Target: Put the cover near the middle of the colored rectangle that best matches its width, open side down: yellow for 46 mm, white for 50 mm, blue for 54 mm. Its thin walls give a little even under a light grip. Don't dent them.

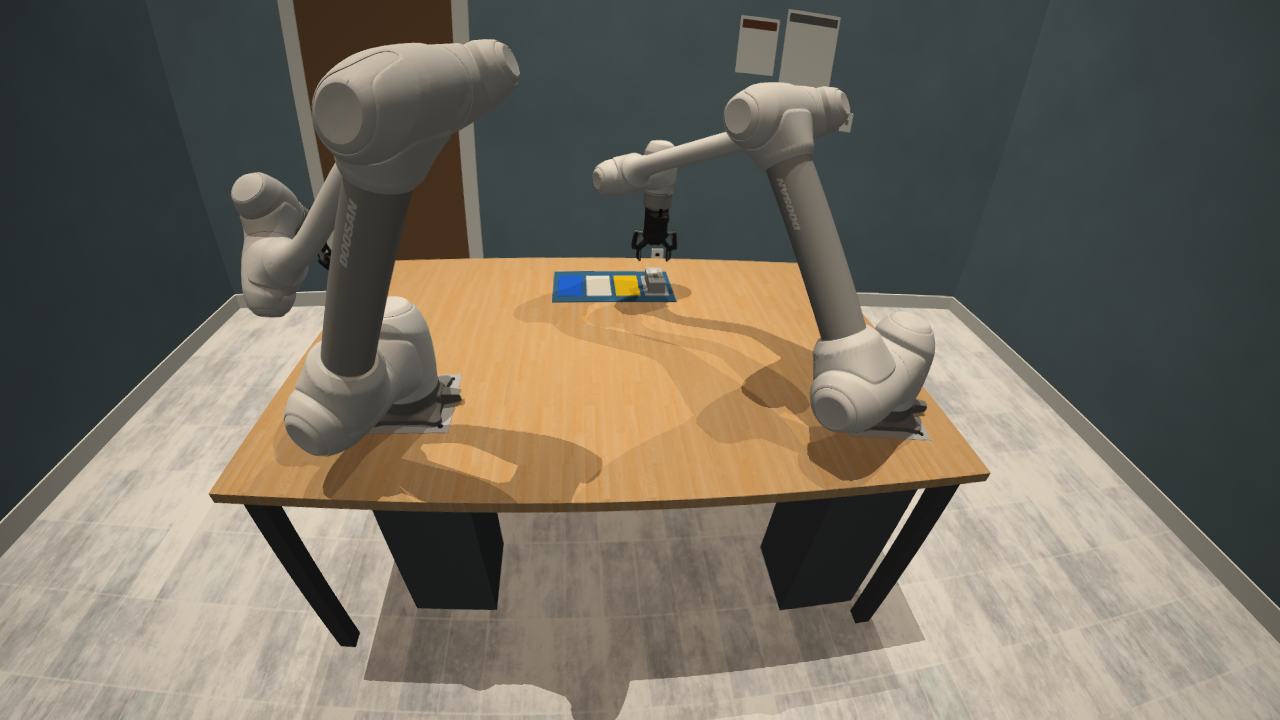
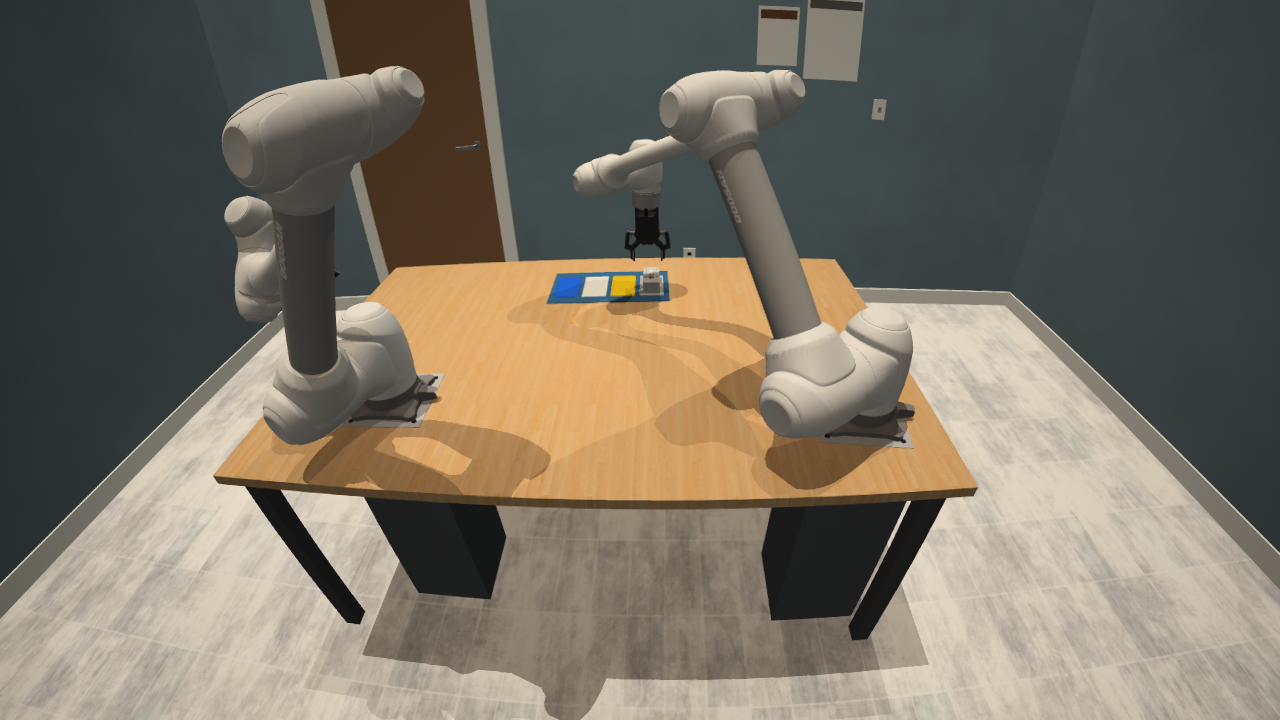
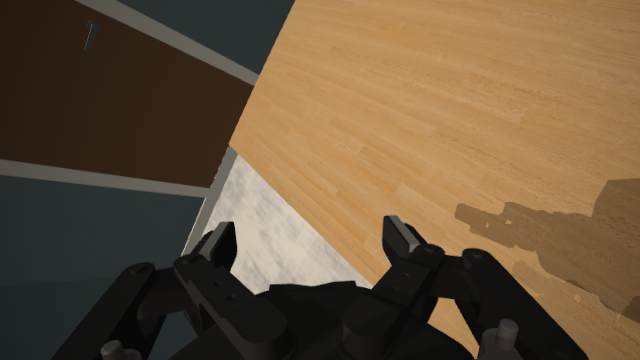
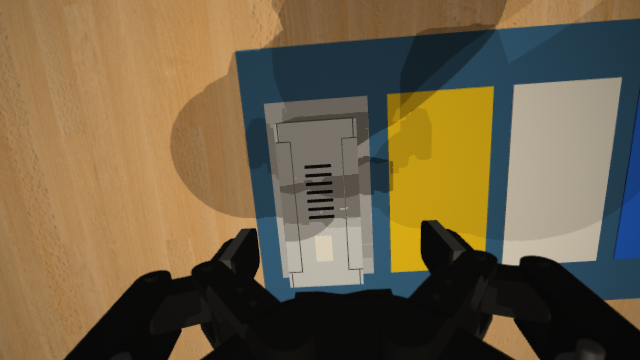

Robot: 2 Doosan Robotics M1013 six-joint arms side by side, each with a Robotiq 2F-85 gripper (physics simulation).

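The light grey cover (image 1: 655, 281) (image 2: 651, 281) (image 4: 320, 150) has dark slots and a pale label on top. It stands on the grey rectangle at the end of the blue mat (image 1: 614, 300) (image 2: 608, 300) (image 4: 320, 75). The yellow rectangle (image 1: 626, 284) (image 2: 622, 285) (image 4: 450, 190) is beside it, then the white (image 1: 597, 285) (image 2: 595, 286) (image 4: 557, 175) and the blue rectangle (image 1: 569, 285) (image 2: 567, 286) (image 4: 631, 215). My right gripper (image 1: 655, 257) (image 2: 647, 257) (image 4: 338, 241) is open and empty above the cover. My left gripper (image 3: 309, 233) is open and empty, far from the mat.
The wooden table (image 1: 554, 402) (image 2: 537, 402) (image 3: 450, 100) (image 4: 100, 150) carries both arm bases. The mat lies near its far edge. Shadows of the right arm fall over the cover and the yellow rectangle. A door (image 1: 384, 134) (image 2: 429, 134) (image 3: 100, 100) is in the wall behind.
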